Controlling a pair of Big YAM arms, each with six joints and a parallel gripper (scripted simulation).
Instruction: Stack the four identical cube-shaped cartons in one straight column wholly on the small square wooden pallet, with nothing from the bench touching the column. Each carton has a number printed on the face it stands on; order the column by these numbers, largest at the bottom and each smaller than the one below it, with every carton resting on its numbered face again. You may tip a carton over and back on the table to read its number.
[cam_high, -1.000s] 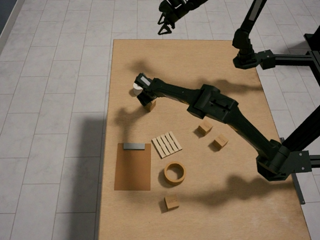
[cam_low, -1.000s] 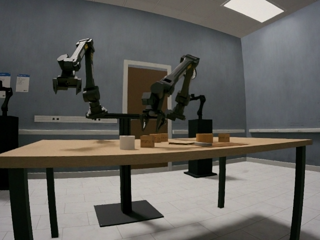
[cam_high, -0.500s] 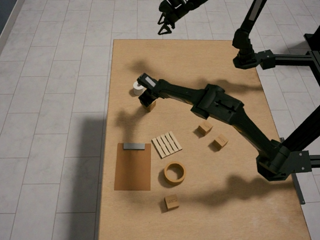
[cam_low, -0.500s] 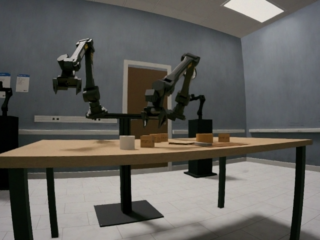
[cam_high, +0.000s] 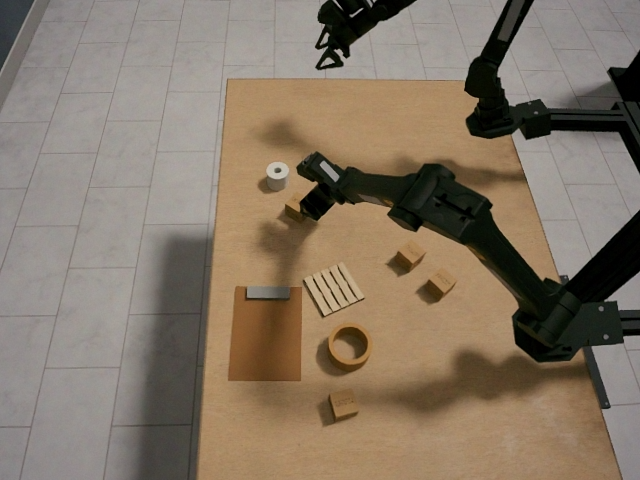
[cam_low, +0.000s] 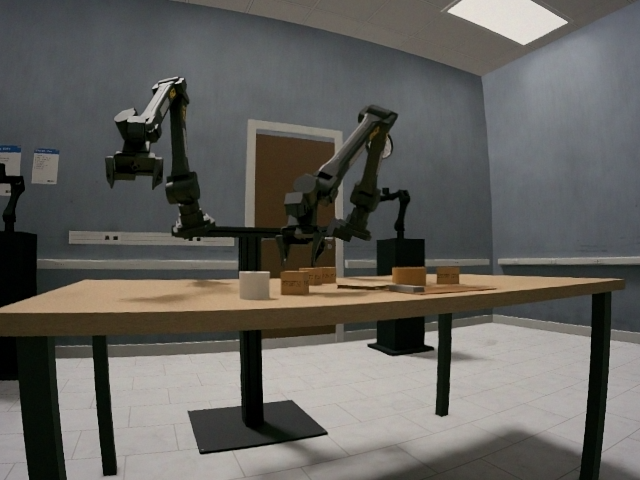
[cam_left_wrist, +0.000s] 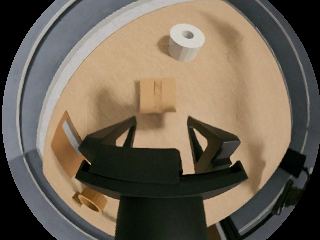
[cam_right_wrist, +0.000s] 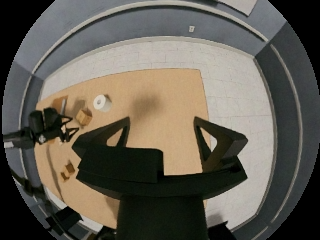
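Now: left hand 13 cm to the left of the white roll, 10 cm short of it and 4 cm above it.
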